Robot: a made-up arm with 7 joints.
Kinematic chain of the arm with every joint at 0, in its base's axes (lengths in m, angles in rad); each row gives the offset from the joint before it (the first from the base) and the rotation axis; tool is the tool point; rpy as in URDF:
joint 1: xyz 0 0 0.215 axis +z
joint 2: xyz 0 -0.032 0.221 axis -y
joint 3: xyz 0 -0.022 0.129 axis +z
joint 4: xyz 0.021 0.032 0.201 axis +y
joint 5: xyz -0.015 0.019 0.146 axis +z
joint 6: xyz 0 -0.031 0.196 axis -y
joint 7: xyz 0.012 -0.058 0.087 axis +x
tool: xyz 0 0 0 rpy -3.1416 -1.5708 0
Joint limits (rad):
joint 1: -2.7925..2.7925
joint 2: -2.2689..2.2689
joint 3: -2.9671..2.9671
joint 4: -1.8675..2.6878
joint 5: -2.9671..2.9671
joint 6: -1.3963..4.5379
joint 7: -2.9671..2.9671
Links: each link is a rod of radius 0.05 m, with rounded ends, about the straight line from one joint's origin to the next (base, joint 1, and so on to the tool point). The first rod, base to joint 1, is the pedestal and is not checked.
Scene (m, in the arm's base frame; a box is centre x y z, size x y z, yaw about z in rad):
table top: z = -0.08
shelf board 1: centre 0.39 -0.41 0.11 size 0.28 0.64 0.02 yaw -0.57
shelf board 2: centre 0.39 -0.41 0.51 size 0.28 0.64 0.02 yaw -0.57
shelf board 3: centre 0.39 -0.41 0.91 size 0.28 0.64 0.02 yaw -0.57
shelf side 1: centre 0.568 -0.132 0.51 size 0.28 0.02 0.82 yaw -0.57
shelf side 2: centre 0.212 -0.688 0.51 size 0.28 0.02 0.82 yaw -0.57
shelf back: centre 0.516 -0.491 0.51 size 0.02 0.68 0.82 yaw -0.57
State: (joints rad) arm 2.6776 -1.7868 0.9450 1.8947 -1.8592 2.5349 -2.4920
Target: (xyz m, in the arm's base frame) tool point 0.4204 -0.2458 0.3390
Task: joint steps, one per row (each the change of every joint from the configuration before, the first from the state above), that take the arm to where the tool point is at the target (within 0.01 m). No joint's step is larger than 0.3 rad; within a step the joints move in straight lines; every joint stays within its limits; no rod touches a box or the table.
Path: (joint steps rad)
1: -0.2853 0.0909 -0.1898 0.0881 0.0570 0.0352 0.0000
2: -0.2854 0.0908 -0.1898 0.0881 0.0570 0.0352 0.0000
3: -0.2853 0.0909 -0.1898 0.0882 0.0570 0.0352 0.0000
4: -0.2854 0.0909 -0.1898 0.0881 0.0570 0.0352 0.0000
5: -0.2853 0.0908 -0.1897 0.0881 0.0570 0.0352 0.0000
6: -0.2853 0.0909 -0.1898 0.0881 0.0570 0.0352 0.0000
7: -0.2854 0.0909 -0.1898 0.0882 0.0569 0.0352 0.0000
8: -0.2853 0.0908 -0.1898 0.0881 0.0570 0.0351 0.0000
9: -0.2853 0.0909 -0.1898 0.0881 0.0570 0.0352 0.0000
10: -0.0299 -0.0677 -0.0502 -0.2571 0.0051 -0.0488 0.0000
11: -0.0298 -0.0677 -0.0502 -0.2570 0.0051 -0.0489 0.0000
12: -0.0299 -0.0678 -0.0502 -0.2571 0.0051 -0.0489 0.0000

